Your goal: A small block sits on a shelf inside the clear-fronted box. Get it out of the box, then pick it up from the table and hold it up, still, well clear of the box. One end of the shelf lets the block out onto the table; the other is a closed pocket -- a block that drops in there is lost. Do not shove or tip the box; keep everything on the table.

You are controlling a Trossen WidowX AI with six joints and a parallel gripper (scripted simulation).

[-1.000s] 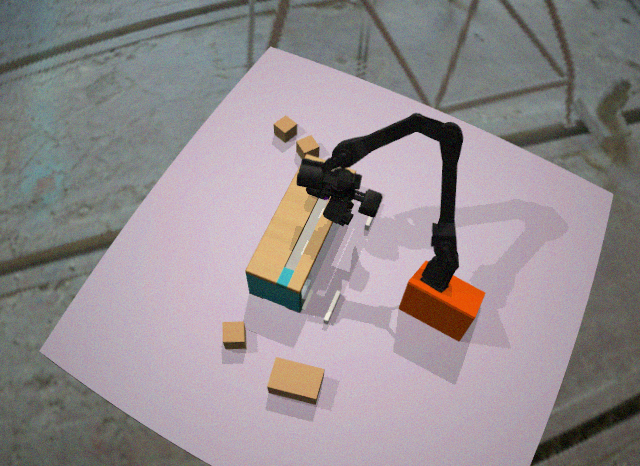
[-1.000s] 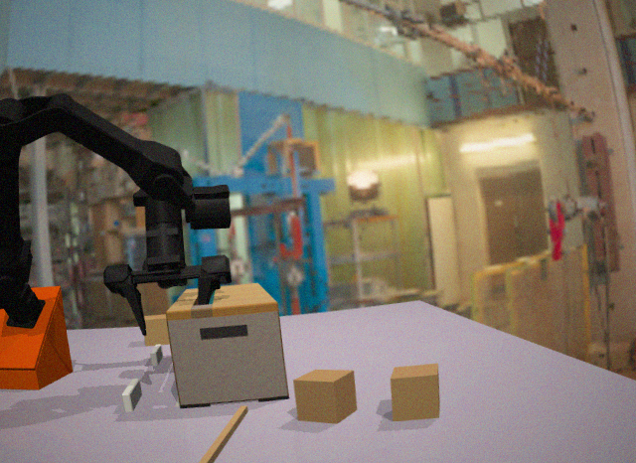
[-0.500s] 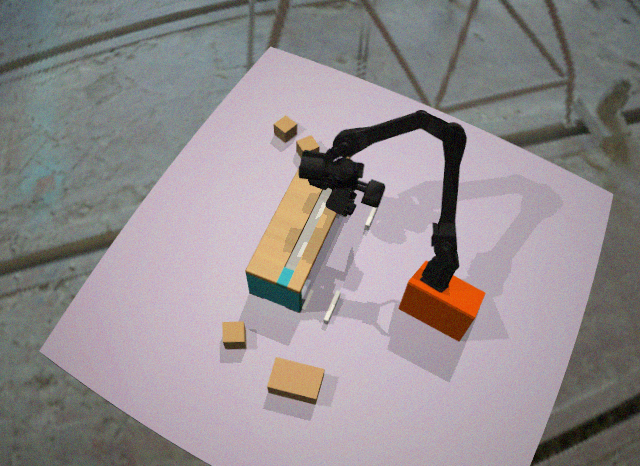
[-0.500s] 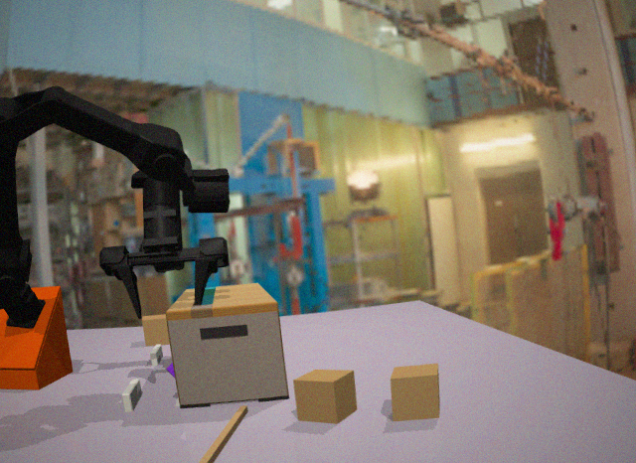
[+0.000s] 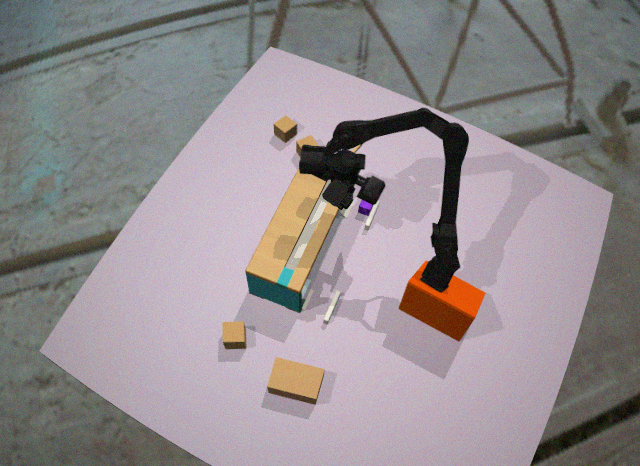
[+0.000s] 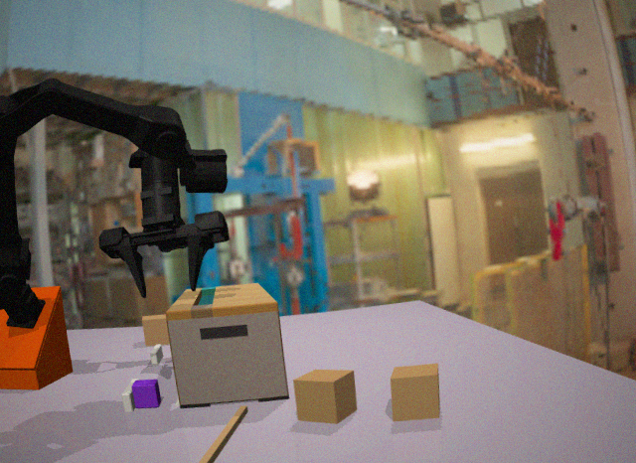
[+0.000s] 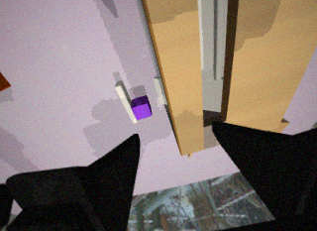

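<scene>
Right now my gripper tip is 3 cm past the purple block, 5 cm to the left of it and 13 cm above it. Round my gripper tip: thin tan stick: 11 cm ahead, 18 cm to the right, 14 cm below; then long box: 12 cm to the left, 8 cm below; then tan cube: 46 cm to the left, 12 cm below.
</scene>
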